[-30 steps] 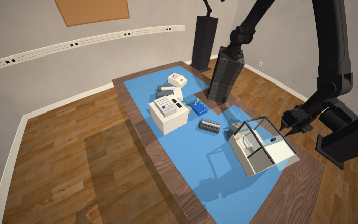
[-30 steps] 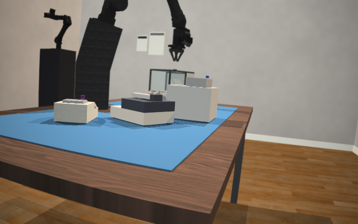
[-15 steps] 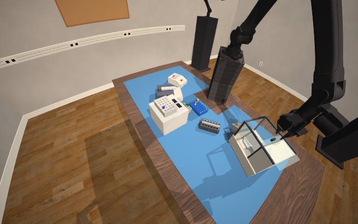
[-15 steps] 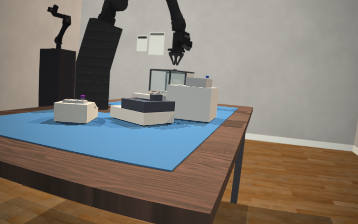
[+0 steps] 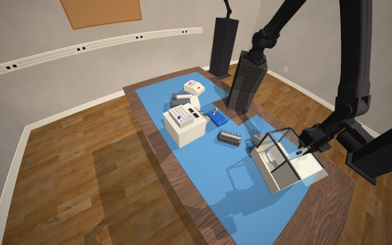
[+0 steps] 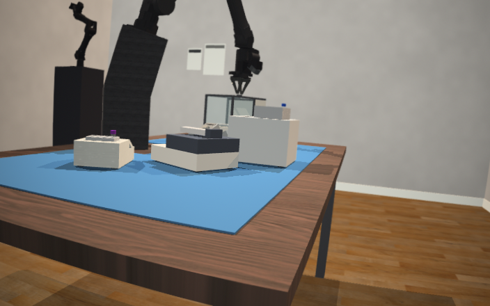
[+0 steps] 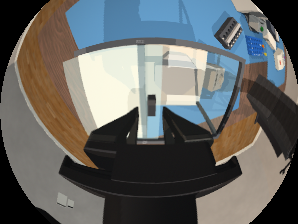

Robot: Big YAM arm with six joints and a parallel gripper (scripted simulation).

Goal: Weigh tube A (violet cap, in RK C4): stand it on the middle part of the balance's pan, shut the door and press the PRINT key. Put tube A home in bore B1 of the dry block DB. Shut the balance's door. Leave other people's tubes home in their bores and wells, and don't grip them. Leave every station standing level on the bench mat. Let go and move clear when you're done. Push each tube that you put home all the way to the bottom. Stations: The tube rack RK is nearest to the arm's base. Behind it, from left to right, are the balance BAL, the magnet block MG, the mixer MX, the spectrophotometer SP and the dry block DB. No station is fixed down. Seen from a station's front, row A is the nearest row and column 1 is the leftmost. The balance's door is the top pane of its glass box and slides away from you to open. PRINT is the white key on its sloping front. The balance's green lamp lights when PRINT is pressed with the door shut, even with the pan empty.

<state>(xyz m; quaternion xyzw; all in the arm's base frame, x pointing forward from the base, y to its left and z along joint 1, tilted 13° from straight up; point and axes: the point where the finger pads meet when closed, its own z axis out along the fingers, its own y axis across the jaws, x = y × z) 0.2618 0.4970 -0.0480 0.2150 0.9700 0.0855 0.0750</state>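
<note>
The balance door lies 10 mm ahead of my hand, 20 mm to the left of it and 20 mm below it. The rest, counted from my hand: blue rack RK 10 mm behind, 490 mm to the right, 220 mm below; round white print key 80 mm behind, 190 mm to the right, 160 mm below; dark magnet block 50 mm ahead, 320 mm to the right, 210 mm below.
</note>
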